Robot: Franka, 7 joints.
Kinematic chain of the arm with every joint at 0, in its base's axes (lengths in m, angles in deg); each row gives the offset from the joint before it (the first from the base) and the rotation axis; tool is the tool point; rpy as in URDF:
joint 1: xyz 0 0 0.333 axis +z
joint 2: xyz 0 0 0 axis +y
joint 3: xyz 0 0 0.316 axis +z
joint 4: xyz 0.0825 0 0 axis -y
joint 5: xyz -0.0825 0 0.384 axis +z
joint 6: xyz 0 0 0 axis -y
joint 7: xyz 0.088 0 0 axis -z
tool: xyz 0 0 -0.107 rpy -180 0 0
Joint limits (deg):
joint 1: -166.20..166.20
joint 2: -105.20..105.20
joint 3: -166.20..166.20
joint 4: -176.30..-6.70
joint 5: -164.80..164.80
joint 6: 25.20..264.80
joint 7: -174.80..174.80
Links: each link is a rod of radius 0.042 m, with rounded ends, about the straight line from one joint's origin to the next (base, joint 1, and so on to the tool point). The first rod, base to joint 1, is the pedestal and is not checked.
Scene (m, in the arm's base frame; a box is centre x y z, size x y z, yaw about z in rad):
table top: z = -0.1
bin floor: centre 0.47 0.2 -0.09 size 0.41 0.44 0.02 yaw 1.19
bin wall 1: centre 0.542 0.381 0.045 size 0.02 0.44 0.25 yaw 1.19
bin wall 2: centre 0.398 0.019 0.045 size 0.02 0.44 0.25 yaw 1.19
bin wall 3: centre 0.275 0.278 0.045 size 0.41 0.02 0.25 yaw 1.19
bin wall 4: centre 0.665 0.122 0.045 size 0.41 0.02 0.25 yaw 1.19
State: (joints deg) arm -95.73 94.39 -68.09 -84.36 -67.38 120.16 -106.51
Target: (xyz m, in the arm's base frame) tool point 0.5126 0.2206 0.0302
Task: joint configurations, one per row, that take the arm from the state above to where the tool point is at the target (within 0.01 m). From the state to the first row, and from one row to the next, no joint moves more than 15 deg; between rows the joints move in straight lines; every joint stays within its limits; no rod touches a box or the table.
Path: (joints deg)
1: -104.43 80.58 -80.03 -88.75 -67.39 118.44 -106.51
2: -113.14 66.78 -91.97 -93.15 -67.39 116.72 -106.51
3: -121.84 52.97 -103.92 -97.54 -67.40 114.99 -106.51
4: -130.55 39.16 -115.86 -101.93 -67.41 113.27 -106.51
5: -139.25 25.36 -127.80 -106.32 -67.42 111.55 -106.51
6: -147.96 11.55 -139.74 -110.72 -67.42 109.83 -106.51
7: -156.66 -2.26 -151.68 -115.11 -67.43 108.11 -106.51
8: -165.37 -16.06 -163.62 -119.50 -67.44 106.38 -106.51
9: -165.64 -27.45 -164.38 -115.28 -68.62 109.74 -106.51
10: -165.92 -38.84 -165.13 -111.07 -69.80 113.10 -106.51
11: -166.20 -50.23 -165.88 -106.85 -70.98 116.46 -106.51

